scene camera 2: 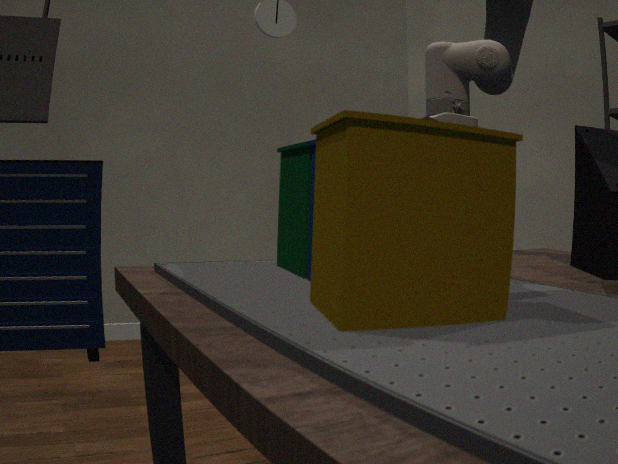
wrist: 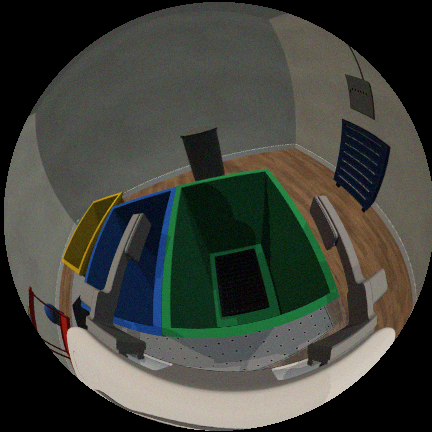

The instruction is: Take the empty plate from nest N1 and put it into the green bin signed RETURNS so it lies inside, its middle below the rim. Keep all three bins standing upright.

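Observation:
A green bin [scene camera 2: 296, 160] and a yellow bin [scene camera 2: 413, 223] are in the scene, and the wrist view takes in the green bin [wrist: 228, 213] and the yellow bin [wrist: 79, 248] too. A blue bin [wrist: 138, 307] is there as well, and so is the gripper [wrist: 225, 209].

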